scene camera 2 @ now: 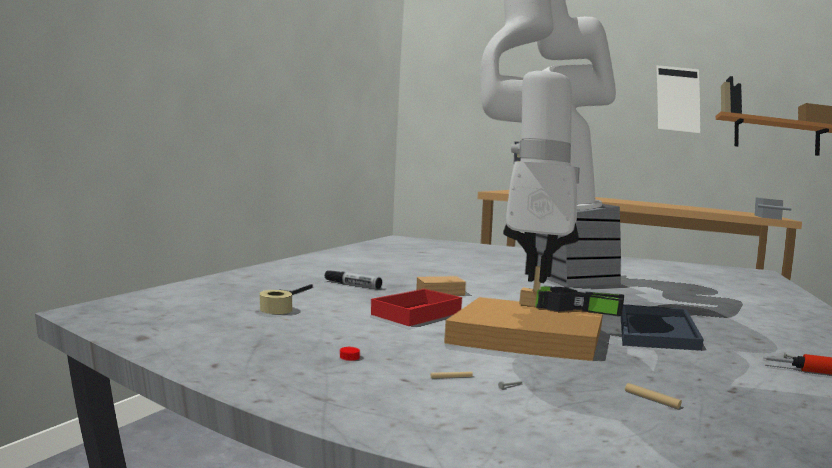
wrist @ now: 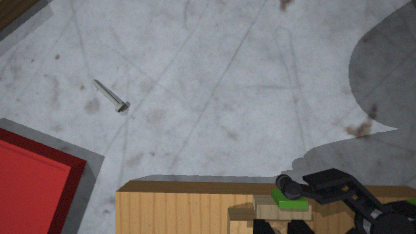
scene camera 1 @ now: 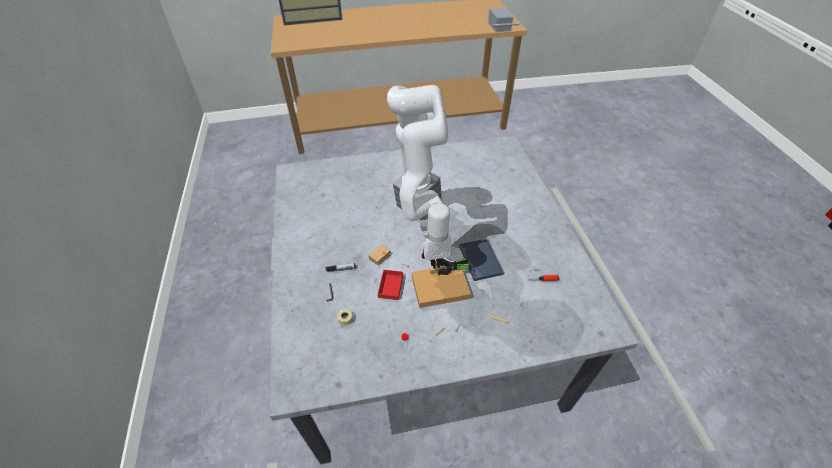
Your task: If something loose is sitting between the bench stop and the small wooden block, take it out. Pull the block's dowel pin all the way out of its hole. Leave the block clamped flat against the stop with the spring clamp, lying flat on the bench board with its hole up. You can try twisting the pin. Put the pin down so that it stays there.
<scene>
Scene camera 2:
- wooden bench board: 494, 324
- red tray: 408, 308
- dark tray: 656, 321
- tape roll: 281, 303
</scene>
